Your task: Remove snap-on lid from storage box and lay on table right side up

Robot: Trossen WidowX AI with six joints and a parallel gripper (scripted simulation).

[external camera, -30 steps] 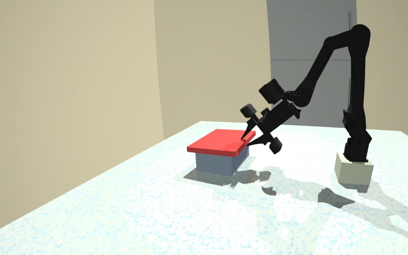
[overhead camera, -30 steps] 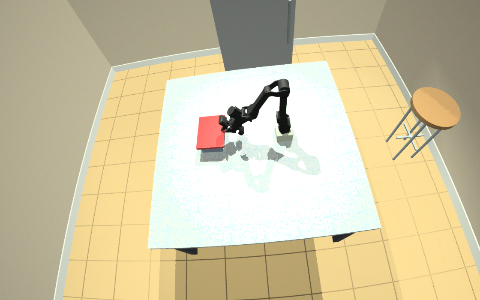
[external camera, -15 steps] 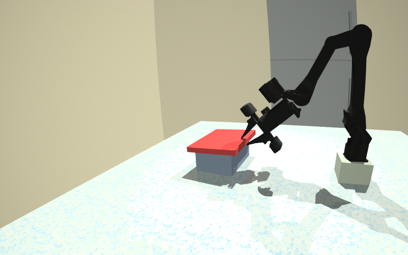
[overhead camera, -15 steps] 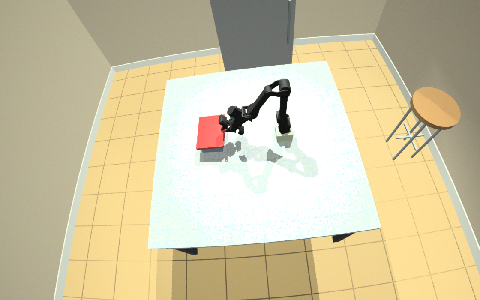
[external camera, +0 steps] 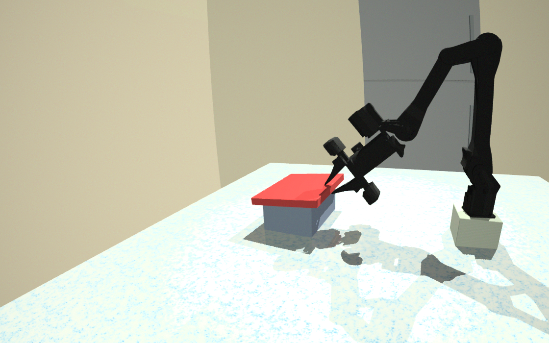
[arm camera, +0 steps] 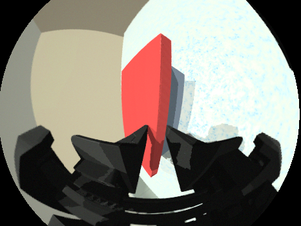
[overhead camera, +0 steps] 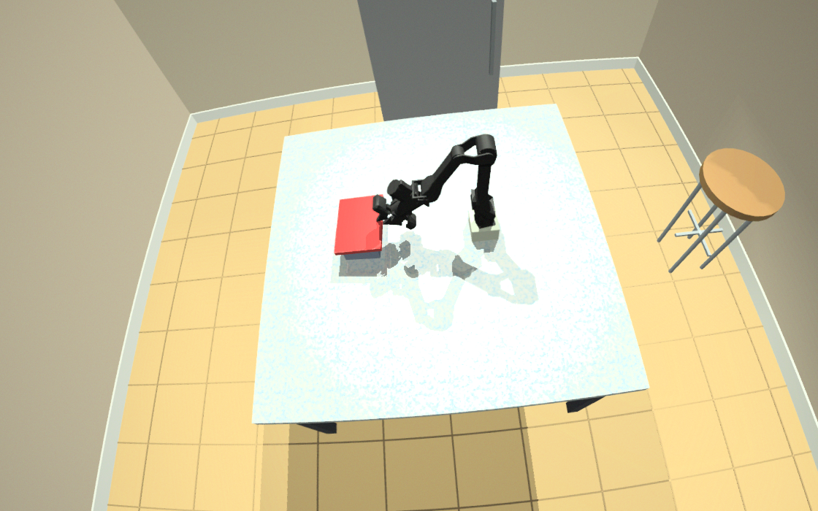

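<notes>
Now: the red lid 7 cm ahead of my gripper tip and 2 cm to the right of it. From my gripper tip the other things lie so: storage box (7 cm ahead, 5 cm below, 2 cm to the right).
</notes>
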